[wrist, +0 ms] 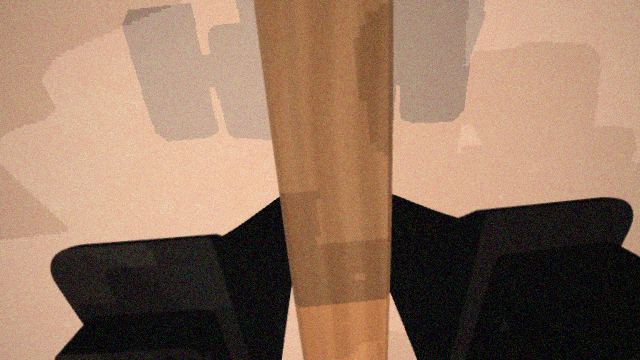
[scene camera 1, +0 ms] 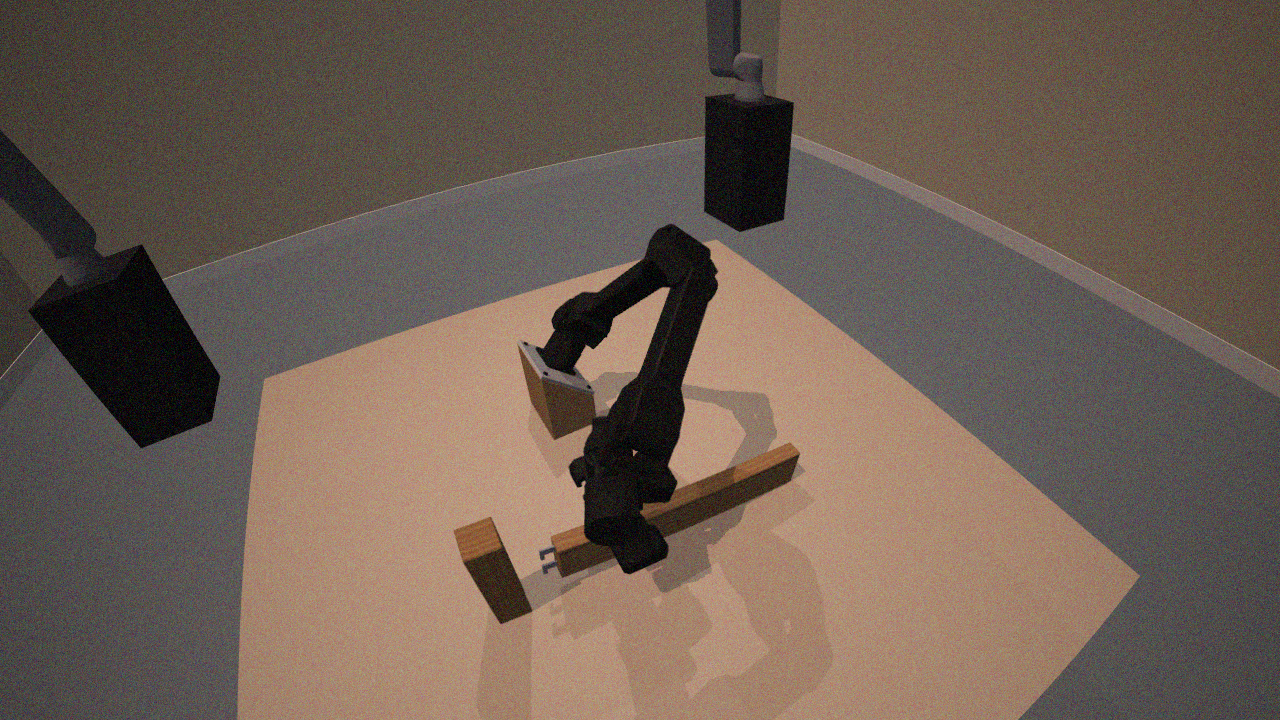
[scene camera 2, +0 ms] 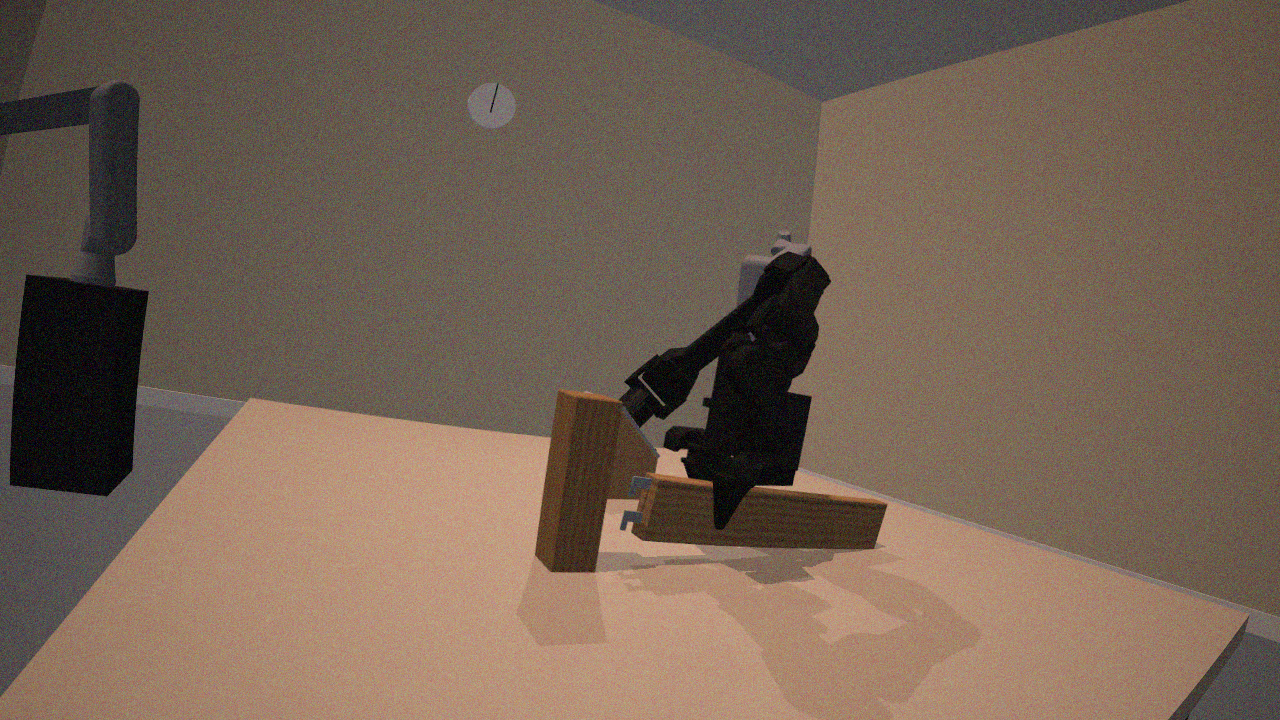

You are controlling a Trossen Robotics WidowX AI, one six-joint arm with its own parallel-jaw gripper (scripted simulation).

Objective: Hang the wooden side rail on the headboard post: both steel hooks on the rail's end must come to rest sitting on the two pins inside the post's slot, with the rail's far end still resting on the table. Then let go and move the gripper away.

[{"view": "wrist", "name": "gripper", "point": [327, 196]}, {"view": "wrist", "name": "wooden side rail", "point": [328, 79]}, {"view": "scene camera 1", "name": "gripper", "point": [619, 539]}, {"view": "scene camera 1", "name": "wooden side rail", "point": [694, 503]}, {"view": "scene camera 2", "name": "gripper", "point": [711, 524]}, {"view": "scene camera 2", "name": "wooden side rail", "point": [671, 509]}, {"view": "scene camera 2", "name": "headboard post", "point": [585, 427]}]
